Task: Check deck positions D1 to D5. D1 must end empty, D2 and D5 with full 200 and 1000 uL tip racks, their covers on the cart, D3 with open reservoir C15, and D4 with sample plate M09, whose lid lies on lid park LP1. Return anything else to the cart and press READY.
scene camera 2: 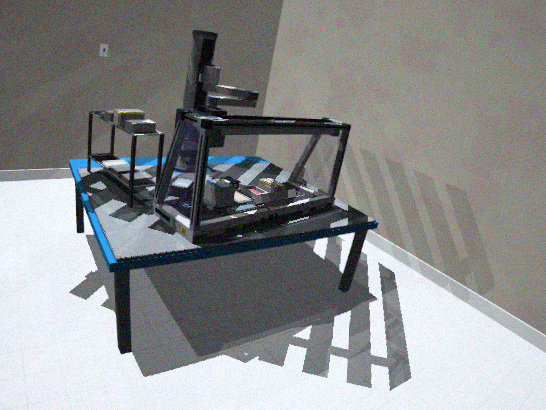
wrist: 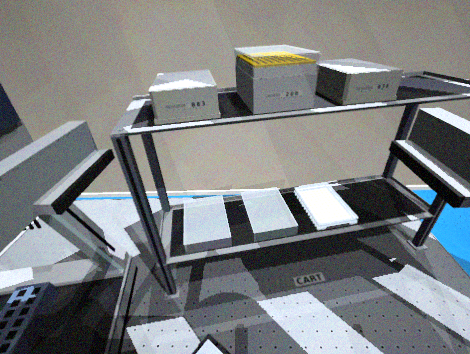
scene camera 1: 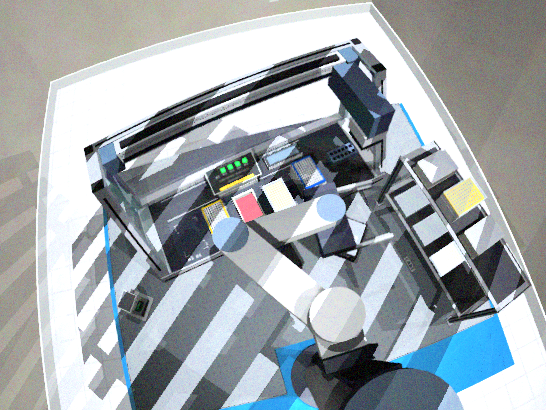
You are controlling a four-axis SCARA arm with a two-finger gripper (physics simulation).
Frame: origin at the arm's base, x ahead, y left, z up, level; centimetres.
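Where they show: gripper, between the fingertips: (wrist: 247,133) (scene camera 1: 381,208).
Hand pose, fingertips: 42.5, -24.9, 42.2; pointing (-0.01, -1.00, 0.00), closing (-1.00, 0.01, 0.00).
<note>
Things, the pixels of their top centre, and the offset from my fingertips, as dx, dy, dz. "spot": a spot on its surface instead. Level surfaces: height alone.
- deck D1, height of its surface: dz -36.1
- yellow-rimmed tip rack, centre of its top: (scene camera 1: 216,217) (scene camera 2: 272,181) +22.9, +47.4, -29.7
- red reservoir, centre of its top: (scene camera 1: 248,206) (scene camera 2: 255,189) +25.2, +35.2, -33.0
- cream plate, centre of its top: (scene camera 1: 278,194) +27.5, +23.0, -34.7
- blue-rimmed tip rack, centre of its top: (scene camera 1: 308,171) (scene camera 2: 220,182) +29.8, +10.8, -26.4
- lid park LP1, a spot on its surface: (scene camera 1: 357,222) spot: +8.5, -2.5, -35.1
- box 003, centre of its top: (wrist: 183,78) (scene camera 1: 438,165) (scene camera 2: 140,121) +8.8, -25.0, -1.8
- yellow-topped rack 200, centre of its top: (wrist: 271,57) (scene camera 1: 464,196) (scene camera 2: 129,112) -3.9, -27.6, +0.1
- box, centre of its top: (wrist: 350,64) (scene camera 1: 485,233) (scene camera 2: 118,111) -16.7, -30.2, -1.8
- white plate, centre of its top: (wrist: 323,201) (scene camera 1: 448,257) (scene camera 2: 115,162) -16.7, -30.2, -29.3
- enclosure's frame, a spot on its surface: (scene camera 2: 200,185) spot: +58.5, -14.5, -16.0
- dark pipetting head, a spot on its surface: (scene camera 1: 362,100) spot: +31.5, -5.5, +7.7
My gripper (wrist: 247,133) is open and empty, its fingers at both sides of the wrist view, with the cart (wrist: 192,254) (scene camera 1: 452,320) beyond. In scene camera 1, deck D1 (scene camera 1: 180,242) at the left holds no labware. Beside it stand the yellow-rimmed tip rack (scene camera 1: 215,215) on D2, the red reservoir (scene camera 1: 248,206) on D3, the cream plate (scene camera 1: 280,195) on D4 and the blue-rimmed tip rack (scene camera 1: 308,171) on D5. The lid park LP1 (scene camera 1: 358,220) is partly hidden by the arm; its corner shows in the wrist view (wrist: 211,346). Whether a lid lies there is unclear.
The cart's top shelf bears box 003 (wrist: 185,97), yellow-topped rack 200 (wrist: 275,82) and another box (wrist: 360,82). Its lower shelf bears two clear covers (wrist: 207,220) (wrist: 269,212) and a white plate (wrist: 326,206). The enclosure's frame (scene camera 2: 200,185) and dark pipetting head (scene camera 1: 362,100) surround the deck.
</note>
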